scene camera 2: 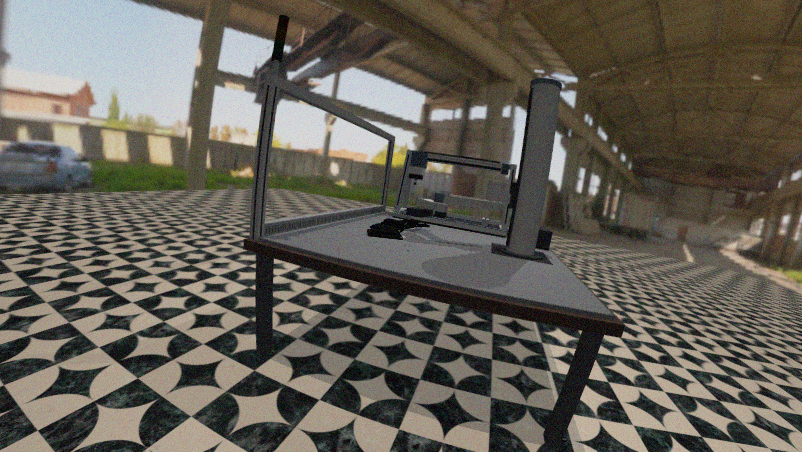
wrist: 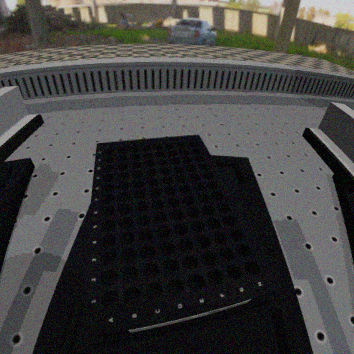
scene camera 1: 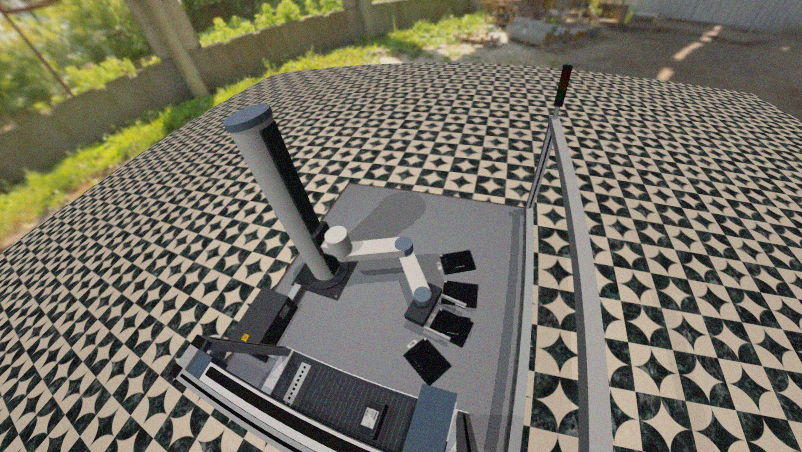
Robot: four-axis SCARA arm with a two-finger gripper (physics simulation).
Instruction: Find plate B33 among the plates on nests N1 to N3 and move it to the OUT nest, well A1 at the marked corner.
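Frame: origin at the arm's base, x right, y ahead, z up, level; centimetres.
Where they show: gripper, fingertip midpoint: (scene camera 2: 394, 212) (wrist: 174, 105) (scene camera 1: 458, 322); arm's base, link origin: (scene camera 2: 519, 255) (scene camera 1: 327, 270).
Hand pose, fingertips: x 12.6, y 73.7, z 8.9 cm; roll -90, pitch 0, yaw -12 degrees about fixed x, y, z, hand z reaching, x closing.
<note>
Things, the pixels of their top centre, and the offset from my fingertips. "spot": a spot on its surface instead.
- black well plate, top centre: (wrist: 163, 193) (scene camera 1: 454, 323) (scene camera 2: 395, 220) dz -4.5, dx -0.7, dy -1.5 cm
- dark nest, surface spot: (wrist: 235, 175) spot: dz -6.4, dx +5.5, dy +1.5 cm
- dark cluster, top centre: (scene camera 1: 460, 292) (scene camera 2: 387, 226) dz -5.8, dx -17.0, dy -2.3 cm
- black box, surface spot: (scene camera 1: 263, 320) spot: dz +3.8, dx +27.2, dy -82.1 cm
- signal tower, top centre: (scene camera 2: 281, 31) (scene camera 1: 564, 79) dz +70.9, dx -83.1, dy +28.7 cm
My gripper (scene camera 1: 458, 322) (wrist: 174, 105) is open, with nothing between its fingers. Its fingers stand wide apart, above and to both sides of a black well plate (wrist: 170, 215). That plate sits on a dark nest (wrist: 235, 175) and looks turned relative to it; its row letters and column numbers show. Its front label (wrist: 190, 316) is seen nearly edge-on and cannot be read. Further dark plates or nests (scene camera 1: 457, 261) (scene camera 1: 461, 294) (scene camera 1: 426, 361) stand in an arc; they form one dark cluster (scene camera 2: 393, 227) in scene camera 2. Which is B33 or the OUT nest cannot be told.
The arm's column (scene camera 1: 280, 196) (scene camera 2: 534, 168) stands on the table. A black box (scene camera 1: 263, 320) with a yellow sticker is beside it. A gantry device with a dark deck (scene camera 1: 336, 387) is near the front. A guard frame (scene camera 1: 572, 224) (scene camera 2: 261, 162) edges the table, with a signal tower (scene camera 1: 563, 84) (scene camera 2: 280, 39).
</note>
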